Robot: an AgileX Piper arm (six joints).
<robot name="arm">
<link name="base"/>
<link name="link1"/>
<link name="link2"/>
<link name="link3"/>
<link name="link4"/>
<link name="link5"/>
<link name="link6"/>
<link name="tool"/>
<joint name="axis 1" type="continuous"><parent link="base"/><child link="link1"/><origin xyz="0.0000 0.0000 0.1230" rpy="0.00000 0.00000 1.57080"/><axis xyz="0 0 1"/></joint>
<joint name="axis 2" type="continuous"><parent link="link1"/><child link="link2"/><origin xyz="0.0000 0.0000 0.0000" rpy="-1.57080 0.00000 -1.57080"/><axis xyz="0 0 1"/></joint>
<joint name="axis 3" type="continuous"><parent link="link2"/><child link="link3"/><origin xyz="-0.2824 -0.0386 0.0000"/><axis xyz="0 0 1"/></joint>
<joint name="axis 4" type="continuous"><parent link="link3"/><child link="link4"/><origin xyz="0.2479 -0.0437 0.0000" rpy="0.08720 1.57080 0.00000"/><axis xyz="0 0 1"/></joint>
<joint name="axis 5" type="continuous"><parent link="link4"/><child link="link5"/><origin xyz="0.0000 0.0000 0.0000" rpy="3.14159 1.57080 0.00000"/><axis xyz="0 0 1"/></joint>
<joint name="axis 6" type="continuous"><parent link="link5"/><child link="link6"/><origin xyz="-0.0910 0.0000 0.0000" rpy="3.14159 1.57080 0.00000"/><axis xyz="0 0 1"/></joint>
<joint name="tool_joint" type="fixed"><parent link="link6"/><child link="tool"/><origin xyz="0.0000 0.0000 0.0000" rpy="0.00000 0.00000 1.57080"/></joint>
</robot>
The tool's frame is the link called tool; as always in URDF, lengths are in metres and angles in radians. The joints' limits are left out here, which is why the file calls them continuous.
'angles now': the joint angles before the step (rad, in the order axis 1, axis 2, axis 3, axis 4, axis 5, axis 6). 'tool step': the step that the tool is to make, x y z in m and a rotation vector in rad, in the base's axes. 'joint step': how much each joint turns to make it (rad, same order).
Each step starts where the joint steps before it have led.
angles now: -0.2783 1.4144 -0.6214 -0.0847 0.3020 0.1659
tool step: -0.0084 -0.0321 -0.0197 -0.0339 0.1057 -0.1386
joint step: -0.1058 0.0785 0.0000 -0.2294 0.0239 0.2132
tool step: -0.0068 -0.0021 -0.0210 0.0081 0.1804 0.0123
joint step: 0.0004 0.0740 -0.0001 -0.0535 0.1029 0.0041
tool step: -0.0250 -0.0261 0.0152 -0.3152 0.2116 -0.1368
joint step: -0.0002 -0.0254 0.0000 -0.5150 0.3058 0.4345
